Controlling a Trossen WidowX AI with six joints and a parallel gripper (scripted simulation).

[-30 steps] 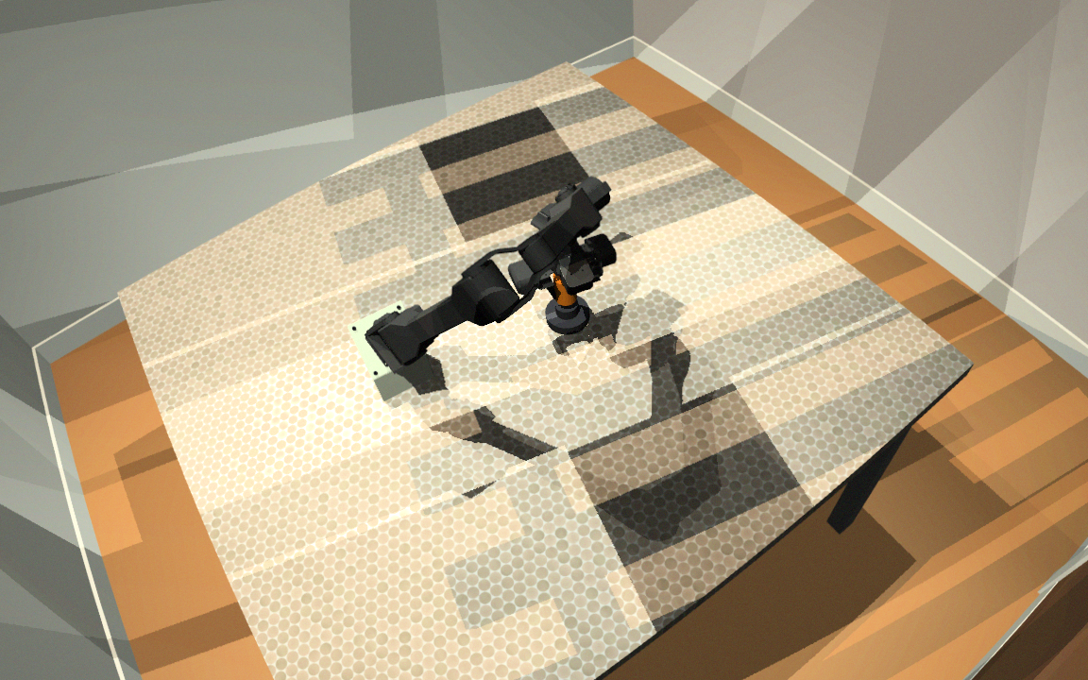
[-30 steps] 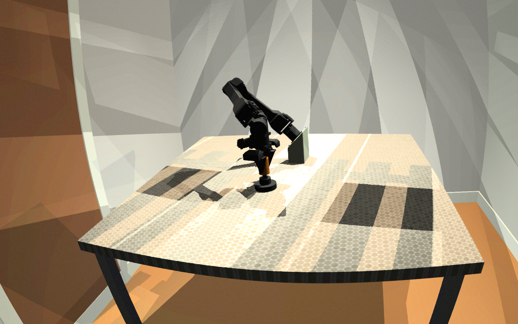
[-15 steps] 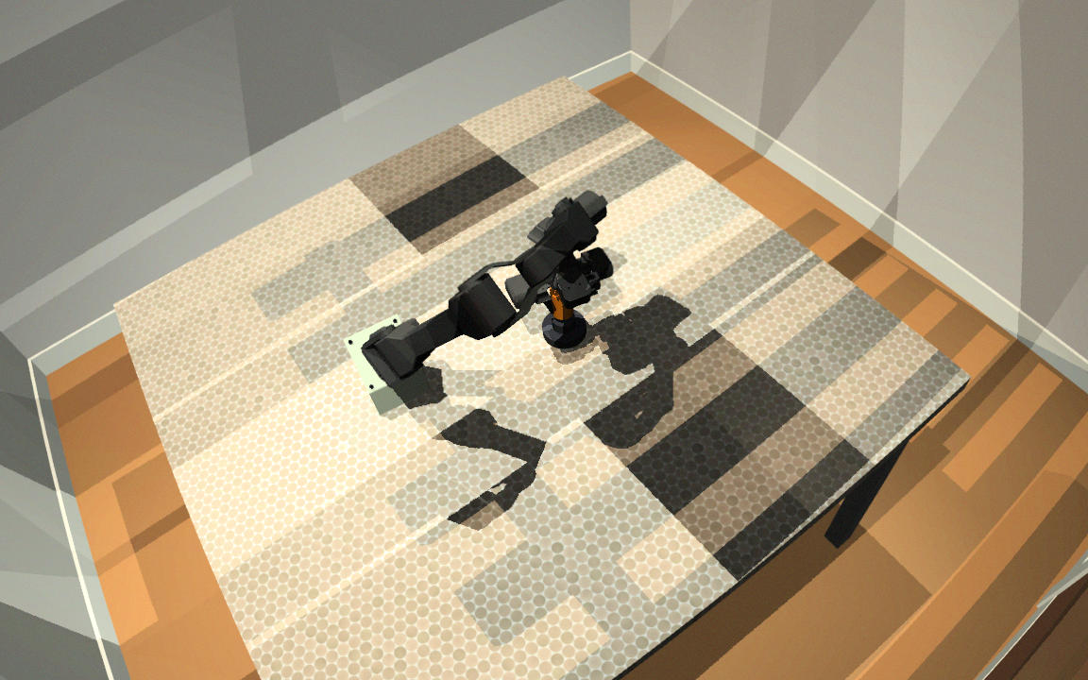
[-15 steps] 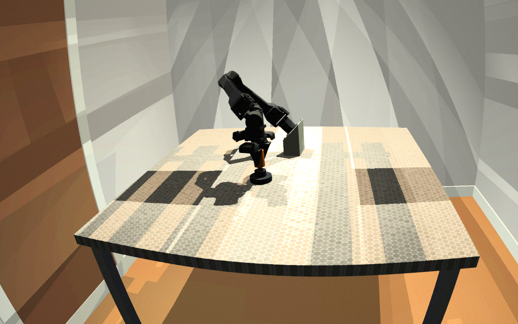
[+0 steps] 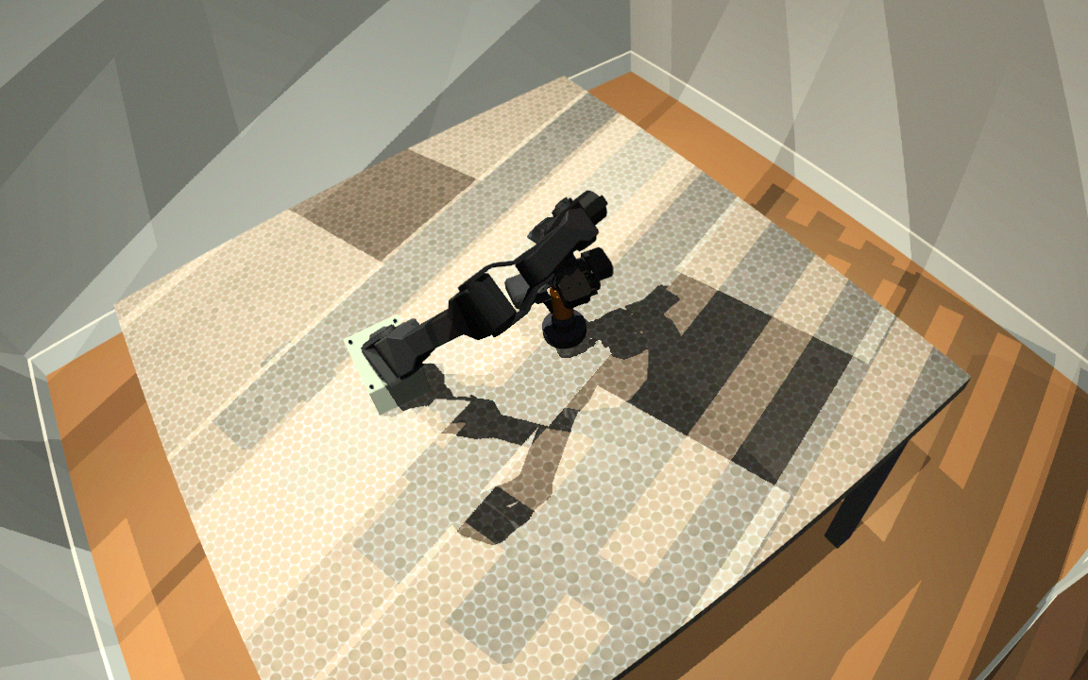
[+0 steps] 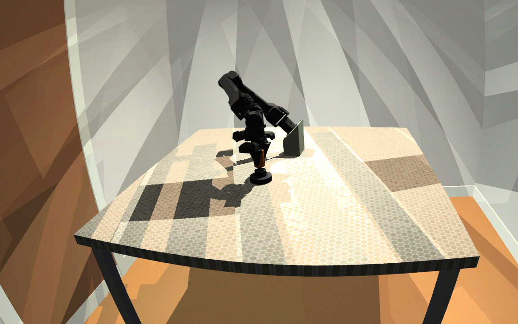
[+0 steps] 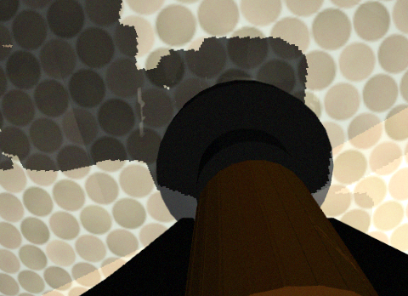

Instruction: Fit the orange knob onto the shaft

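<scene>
My gripper tip is 20 mm below the orange knob. Also, from my gripper tip: dark round pedestal (40 mm below).
</scene>
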